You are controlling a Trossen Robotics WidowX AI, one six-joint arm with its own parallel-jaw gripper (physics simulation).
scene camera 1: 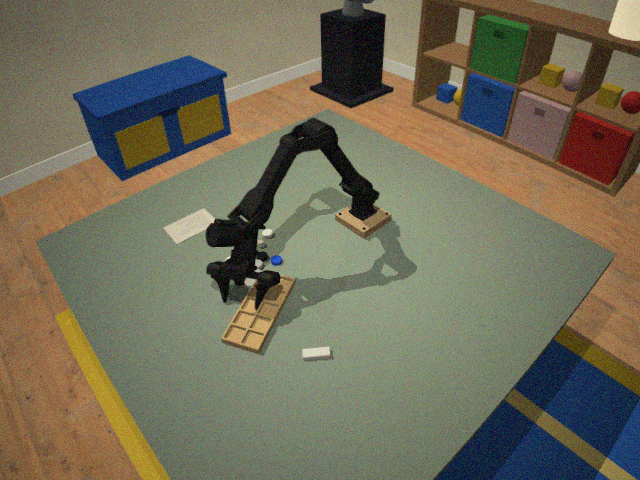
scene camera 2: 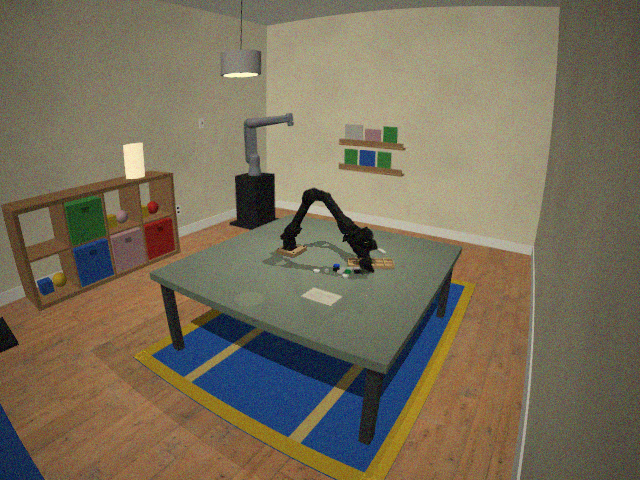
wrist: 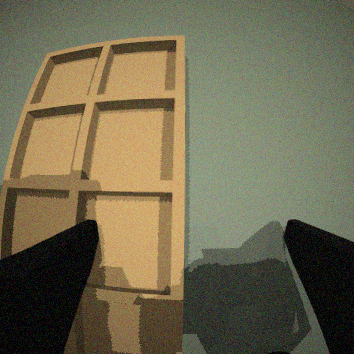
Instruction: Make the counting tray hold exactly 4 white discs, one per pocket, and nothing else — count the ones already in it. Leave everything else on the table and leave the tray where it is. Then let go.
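Observation:
The wooden counting tray (scene camera 1: 240,345) (scene camera 2: 391,264) (wrist: 179,150) lies flat. Its pockets seen in the wrist view hold no disc; those nearer the arm are partly hidden by the gripper or cut off. My gripper (scene camera 1: 241,303) (wrist: 195,231) is open and empty, low over the tray's long side, one finger above the pockets and the other beyond the edge. White discs (scene camera 1: 267,233) (scene camera 2: 316,270) lie on the table towards the arm's base. Another white disc (scene camera 1: 249,282) shows partly behind the gripper, near the tray; its exact place is unclear.
A blue disc (scene camera 1: 276,260) (scene camera 2: 336,266), a black disc (scene camera 1: 262,255) (scene camera 2: 357,271) and a green disc (scene camera 2: 347,271) lie among the white ones. A white bar (scene camera 1: 315,353) (scene camera 2: 381,250) lies beyond the tray. A pale card (scene camera 1: 188,225) (scene camera 2: 321,296) lies apart.

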